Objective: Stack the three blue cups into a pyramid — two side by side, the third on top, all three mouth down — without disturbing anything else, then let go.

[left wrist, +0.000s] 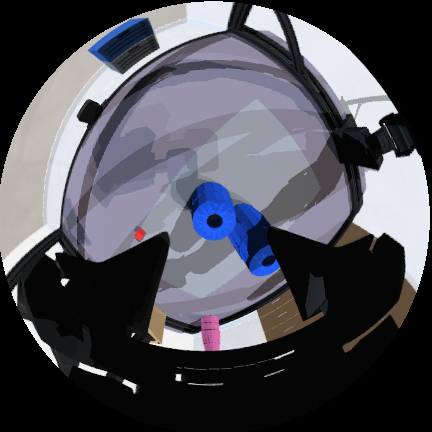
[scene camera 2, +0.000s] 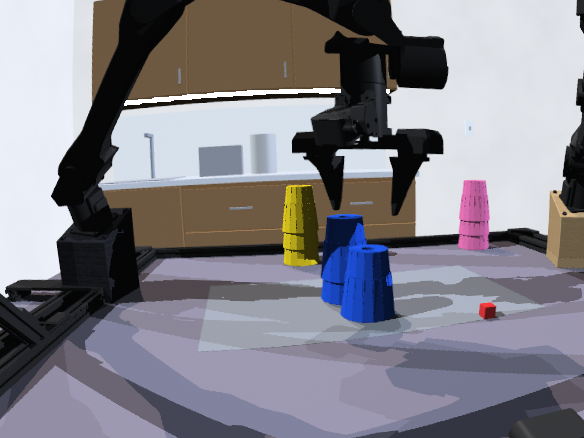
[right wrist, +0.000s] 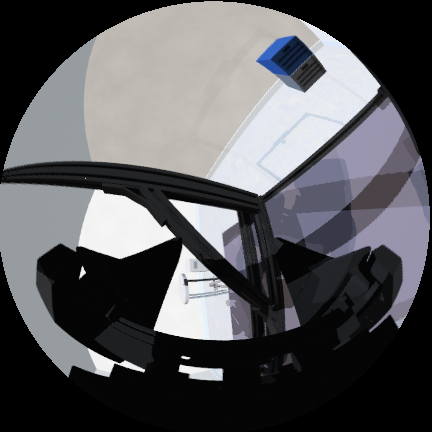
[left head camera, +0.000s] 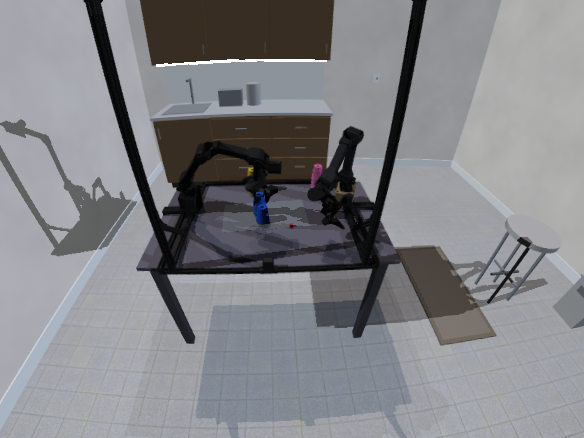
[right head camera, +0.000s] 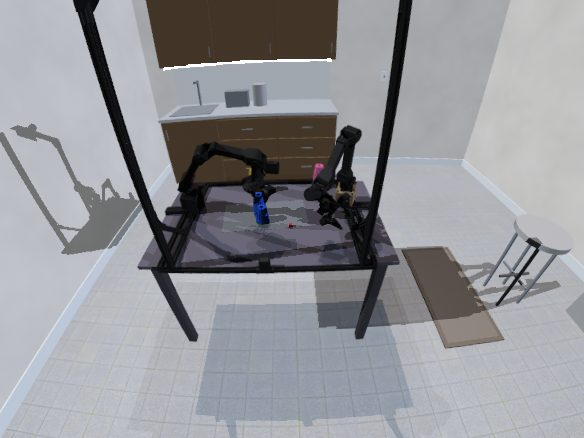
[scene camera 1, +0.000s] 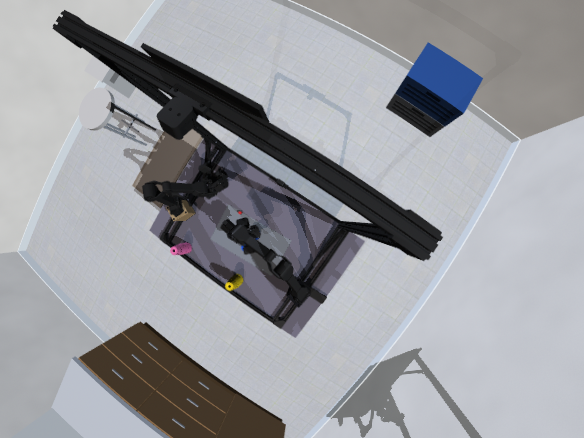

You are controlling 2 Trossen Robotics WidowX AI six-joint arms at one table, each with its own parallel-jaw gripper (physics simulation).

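Places are measured from the left arm's base along level axes (x right, y back, z down), in metres.
Pixels of known places: left gripper, fingertip midpoint: (left wrist: 219, 234) (scene camera 2: 364, 212) (left head camera: 260, 199) (right head camera: 259, 200); right gripper, fingertip midpoint: (right wrist: 228, 242) (left head camera: 350, 223) (right head camera: 347, 223) (scene camera 1: 215, 163); left arm's base, link origin: (scene camera 2: 94, 224) (left head camera: 188, 191) (right head camera: 190, 192) (scene camera 1: 298, 295); right arm's base, link origin: (scene camera 2: 579, 203) (left head camera: 346, 187) (right head camera: 346, 186) (scene camera 1: 176, 210).
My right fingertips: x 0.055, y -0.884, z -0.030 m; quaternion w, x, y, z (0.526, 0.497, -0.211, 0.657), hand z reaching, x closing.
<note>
Ahead of a thing's pixels: the offset from my right fingertips to its top centre.
One blue cup @(dy +0.450, dx -0.077, dz +0.060 m) (scene camera 2: 368, 285) (left wrist: 212, 197) (left head camera: 262, 214) stands mouth down on the pale square (scene camera 2: 240, 330). Right behind it, a taller stack of nested blue cups @(dy +0.491, dx -0.137, dz +0.028 m) (scene camera 2: 337, 260) (left wrist: 246, 225) (right head camera: 258, 198) stands mouth down, partly hidden; it looks like two cups. Whether stack and front cup touch, I cannot tell. My left gripper (scene camera 2: 366, 212) (left wrist: 219, 234) is open and empty, pointing down above the cups, its fingertips just higher than the stack's top in scene camera 2. My right gripper (right wrist: 228, 242) (left head camera: 334, 223) is open and empty, low over the table's right side.
A small red cube @(dy +0.293, dx -0.077, dz +0.132 m) (scene camera 2: 487, 310) (left wrist: 140, 234) lies right of the blue cups in scene camera 2. A yellow cup stack @(dy +0.620, dx -0.338, dz -0.004 m) (scene camera 2: 300, 225) (scene camera 1: 233, 282) stands behind them, and a pink cup stack @(dy +0.258, dx -0.518, dz -0.004 m) (scene camera 2: 474, 215) (scene camera 1: 181, 248) stands at the back right. A black frame (left head camera: 215, 271) borders the table.
</note>
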